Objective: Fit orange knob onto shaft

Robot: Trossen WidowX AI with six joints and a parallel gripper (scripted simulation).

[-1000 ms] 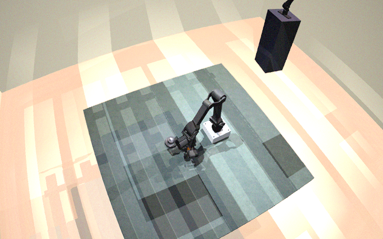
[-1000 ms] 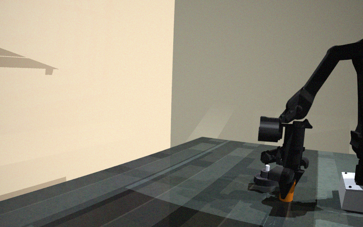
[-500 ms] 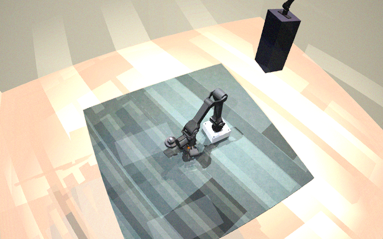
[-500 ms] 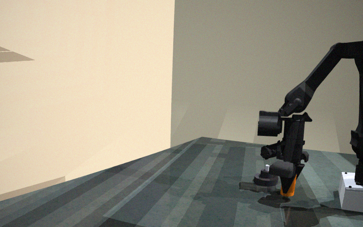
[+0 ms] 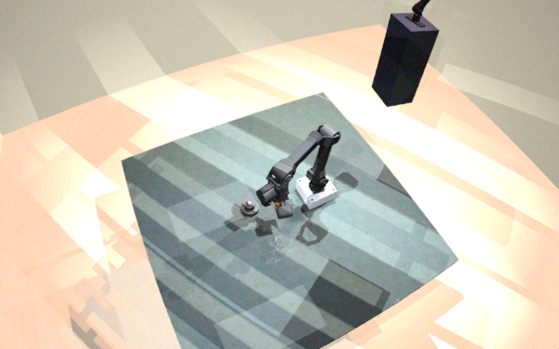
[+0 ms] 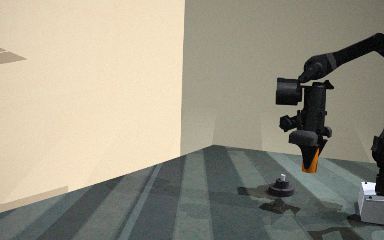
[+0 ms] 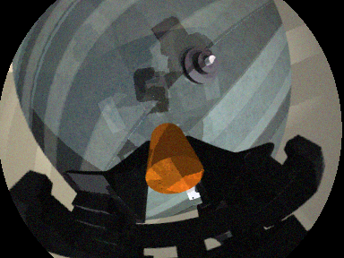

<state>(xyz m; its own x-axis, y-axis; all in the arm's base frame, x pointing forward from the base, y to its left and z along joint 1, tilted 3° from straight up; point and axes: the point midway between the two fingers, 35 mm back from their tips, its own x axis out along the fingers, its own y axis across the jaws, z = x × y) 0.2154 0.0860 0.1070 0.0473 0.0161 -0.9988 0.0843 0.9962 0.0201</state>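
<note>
Right now the orange knob is 30 mm above my gripper tip. The rest, counted from my gripper tip: dark round pedestal (110 mm to the right, 100 mm below, 100 mm ahead).
</note>
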